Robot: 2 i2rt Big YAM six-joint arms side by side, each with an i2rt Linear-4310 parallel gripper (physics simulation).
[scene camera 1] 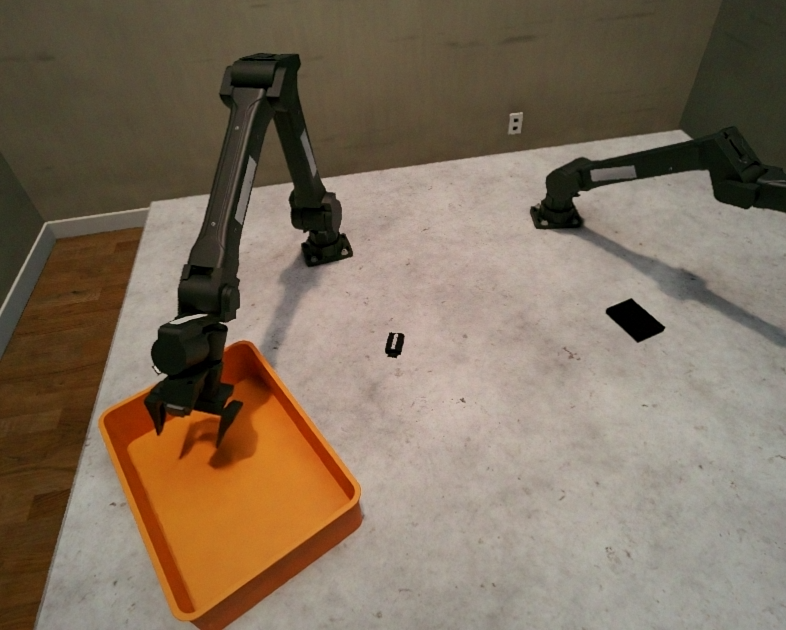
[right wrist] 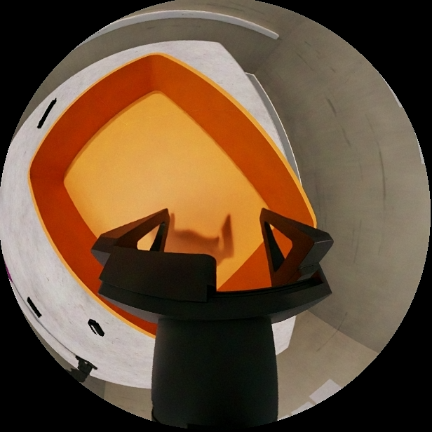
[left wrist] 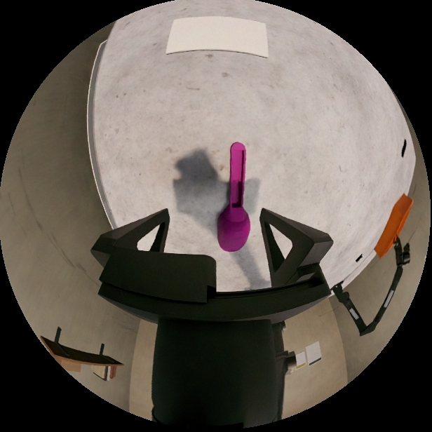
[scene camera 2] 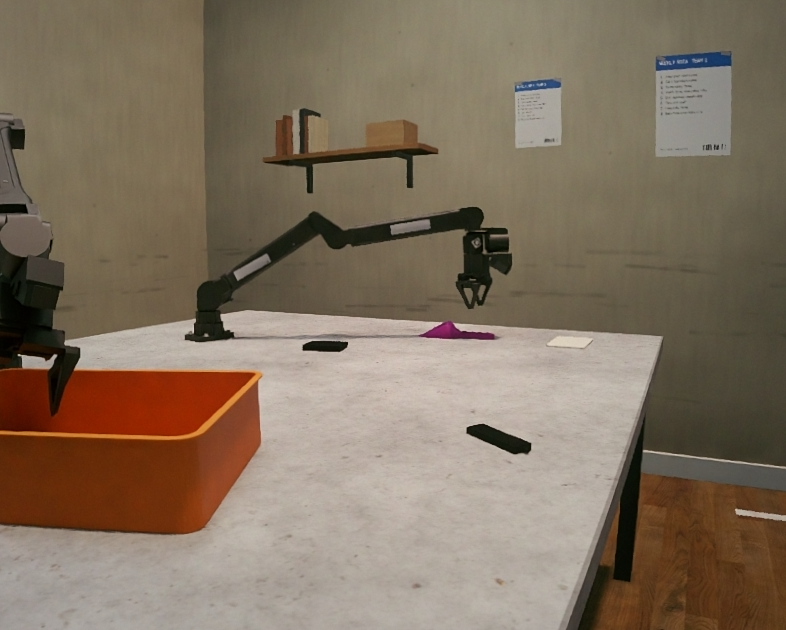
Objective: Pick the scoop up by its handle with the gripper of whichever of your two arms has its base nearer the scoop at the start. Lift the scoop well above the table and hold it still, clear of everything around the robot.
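Where they show: left gripper, between the fingertips: (scene camera 2: pixel 475 307); right gripper, between the fingertips: (scene camera 1: pixel 188 440) (scene camera 2: pixel 12 411); left arm's base, origin of its link: (scene camera 1: pixel 554 219) (scene camera 2: pixel 209 338); right arm's base, origin of its link: (scene camera 1: pixel 327 252).
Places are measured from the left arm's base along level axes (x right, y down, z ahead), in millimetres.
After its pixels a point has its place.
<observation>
A magenta scoop (scene camera 2: pixel 448 330) @(z 562, x -393, y -23 mm) (left wrist: pixel 235 227) lies on the table, its bowl at the left and its handle pointing right in scene camera 2. In the left wrist view its handle points up the picture, away from the gripper. My left gripper (scene camera 2: pixel 473 305) @(z 610, x -462, y -84 mm) (left wrist: pixel 214 212) is open and empty, pointing down above the scoop and apart from it; the bowl shows between its fingertips in the left wrist view. My right gripper (scene camera 1: pixel 190 438) @(z 689, x 779, y -88 mm) (right wrist: pixel 214 212) is open and empty over the orange bin. The scoop does not show in scene camera 1.
The orange bin (scene camera 1: pixel 316 429) @(z 685, x 564, y -99 mm) (scene camera 2: pixel 118 482) @(z 900, x 757, y -52 mm) (left wrist: pixel 392 225) (right wrist: pixel 110 82) stands below the right gripper. A black flat block (scene camera 1: pixel 635 320) @(z 396, x -75, y -15 mm) (scene camera 2: pixel 324 345) @(z 408, x -53, y -15 mm), a small black piece (scene camera 1: pixel 394 343) @(z 431, x 436, y -15 mm), a black bar (scene camera 2: pixel 498 438) @(z 1075, x 314, y -10 mm) and a white flat pad (scene camera 2: pixel 569 341) @(z 874, x -508, y -5 mm) (left wrist: pixel 218 37) lie on the table (scene camera 1: pixel 524 492) @(z 759, x 226, y 0 mm).
</observation>
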